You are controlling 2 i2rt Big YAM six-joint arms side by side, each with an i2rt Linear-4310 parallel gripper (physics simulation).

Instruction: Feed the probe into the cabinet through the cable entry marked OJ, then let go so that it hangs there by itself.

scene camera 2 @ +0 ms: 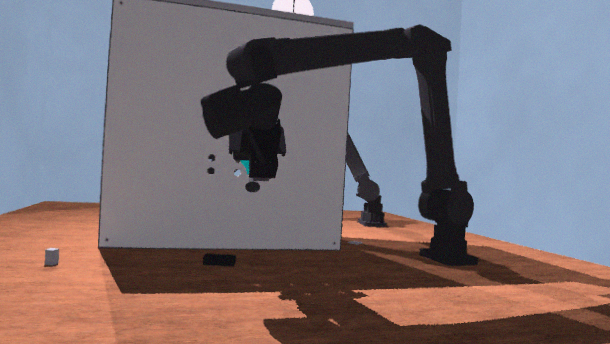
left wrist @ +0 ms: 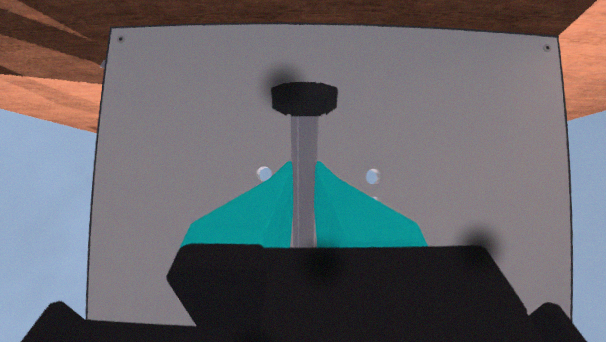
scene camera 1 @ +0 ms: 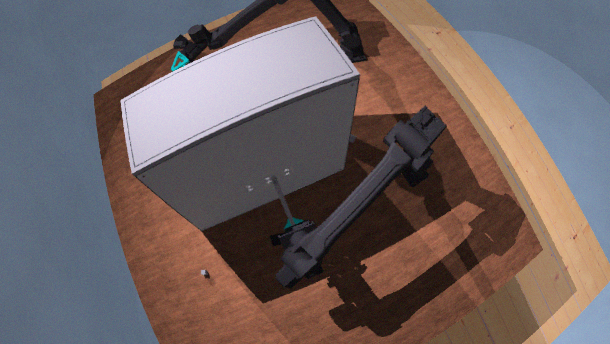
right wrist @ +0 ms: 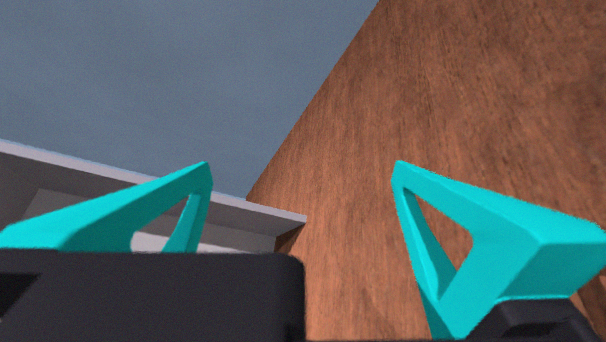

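Where they show: left gripper, fingertip midpoint: (left wrist: 303, 171) (scene camera 1: 291, 219); right gripper, fingertip midpoint: (right wrist: 302, 171); left arm's base, link origin: (scene camera 2: 447, 259) (scene camera 1: 411, 169); right arm's base, link origin: (scene camera 2: 372, 224) (scene camera 1: 352, 52).
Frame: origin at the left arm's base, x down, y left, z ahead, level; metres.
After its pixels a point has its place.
Observation:
The probe, a grey rod (scene camera 1: 282, 200) {x -0.263, y -0.061, z 0.483 m} (left wrist: 304, 150) {x -0.178, y 0.001, z 0.487 m} with a black end knob (scene camera 2: 252, 187) {x -0.156, y 0.015, z 0.489 m} (left wrist: 304, 99) {x -0.162, y 0.021, z 0.489 m}, is held off the table. My left gripper (scene camera 1: 295, 223) {x -0.186, y -0.022, z 0.484 m} (left wrist: 303, 171) {x -0.186, y -0.022, z 0.484 m} is shut on the rod. The rod runs from the fingers toward the front panel of the cabinet (scene camera 1: 240, 145) {x -0.464, y -0.161, z 0.519 m} (scene camera 2: 165, 215) {x -0.075, y -0.172, z 0.639 m} (left wrist: 200, 100) {x -0.097, y -0.144, z 0.348 m}. In scene camera 1 its far end appears near the middle pair of small entries (scene camera 1: 268, 180) {x -0.193, y -0.157, z 0.483 m}; whether it is inside one cannot be told. The marking OJ is not readable. My right gripper (scene camera 1: 179, 61) (right wrist: 302, 171) {x -0.162, y -0.781, z 0.621 m} is open and empty beyond the cabinet.
A small light grey cube (scene camera 1: 204, 273) {x -0.026, y -0.036, z 0.837 m} (scene camera 2: 51, 256) {x -0.016, y -0.032, z 0.838 m} sits on the wooden table (scene camera 1: 165, 280) {x 0.000, y -0.084, z 1.008 m} (scene camera 2: 200, 315) {x 0.000, y 0.253, z 0.606 m}. A black block (scene camera 2: 219, 259) {x -0.012, y -0.008, z 0.541 m} lies in front of the cabinet. A small grey piece (scene camera 1: 353, 139) {x -0.003, y -0.212, z 0.129 m} (scene camera 2: 355, 243) {x -0.001, y -0.211, z 0.139 m} is by the cabinet's right side. The left arm reaches across from the right.

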